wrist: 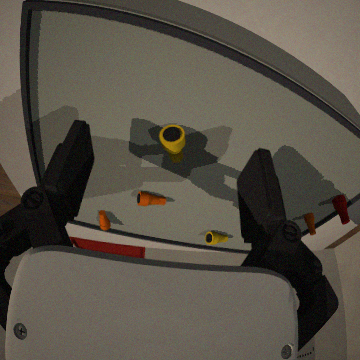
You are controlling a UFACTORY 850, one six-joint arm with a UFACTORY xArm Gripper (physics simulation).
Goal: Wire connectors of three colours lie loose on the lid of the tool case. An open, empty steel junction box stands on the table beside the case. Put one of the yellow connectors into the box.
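A larger yellow connector (173, 138) is near the middle of the lid (150, 95), between and slightly beyond the fingertips, its dark open end facing the camera. A smaller yellow connector (216, 237) lies near the lid's lower edge, close to the right finger. My gripper (169, 150) is open, with shadows of its fingers on the lid around the larger yellow connector; nothing is between the fingers. The height of the fingertips above the lid is hard to tell. The steel junction box does not show in the wrist view.
Two orange connectors (151, 199) (104, 220) lie on the lid nearer the gripper body. At the right are another orange connector (311, 223) and a red connector (341, 209) by the lid edge. A red part (110, 248) shows on the case side.
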